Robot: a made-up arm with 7 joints.
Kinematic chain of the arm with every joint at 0, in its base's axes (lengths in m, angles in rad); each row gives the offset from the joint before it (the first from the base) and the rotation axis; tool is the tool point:
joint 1: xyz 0.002 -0.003 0.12 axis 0 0.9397 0.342
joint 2: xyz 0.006 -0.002 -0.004 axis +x
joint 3: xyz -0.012 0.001 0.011 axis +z
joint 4: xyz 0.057 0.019 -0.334 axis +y
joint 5: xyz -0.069 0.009 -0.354 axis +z
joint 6: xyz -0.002 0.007 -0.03 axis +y
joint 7: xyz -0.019 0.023 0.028 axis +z
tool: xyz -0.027 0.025 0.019
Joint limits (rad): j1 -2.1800..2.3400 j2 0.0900..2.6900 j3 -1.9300..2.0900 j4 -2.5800..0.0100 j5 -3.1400..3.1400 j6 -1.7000..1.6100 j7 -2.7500..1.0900
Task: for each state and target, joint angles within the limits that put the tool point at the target. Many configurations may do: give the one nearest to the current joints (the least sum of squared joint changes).
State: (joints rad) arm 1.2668 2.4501 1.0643 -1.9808 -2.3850 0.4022 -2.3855
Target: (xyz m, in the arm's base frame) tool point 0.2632 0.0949 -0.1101
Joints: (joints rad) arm 1.5468 2.3435 0.7645 -2.3707 -2.3294 0.3667 -2.3304
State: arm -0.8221 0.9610 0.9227 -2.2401 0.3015 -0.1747 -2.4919
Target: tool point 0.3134 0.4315 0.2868
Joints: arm -0.8104 0.8091 0.8204 -1.5640 0.3681 -0.2842 -2.4638
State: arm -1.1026 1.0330 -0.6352 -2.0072 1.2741 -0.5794 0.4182
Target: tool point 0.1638 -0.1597 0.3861
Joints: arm -1.4877 1.0337 -0.2470 -2.5800 1.5458 -0.4676 0.5737
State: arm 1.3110 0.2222 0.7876 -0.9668 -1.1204 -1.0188 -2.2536
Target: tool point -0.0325 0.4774 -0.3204
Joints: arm 0.4554 0.4819 0.5405 -0.9726 -1.0846 -1.1950 -2.2534
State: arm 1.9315 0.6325 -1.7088 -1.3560 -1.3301 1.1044 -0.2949
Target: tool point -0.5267 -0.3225 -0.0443
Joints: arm 1.5279 0.2613 -1.5143 -0.8132 -1.3004 1.3122 -0.4994
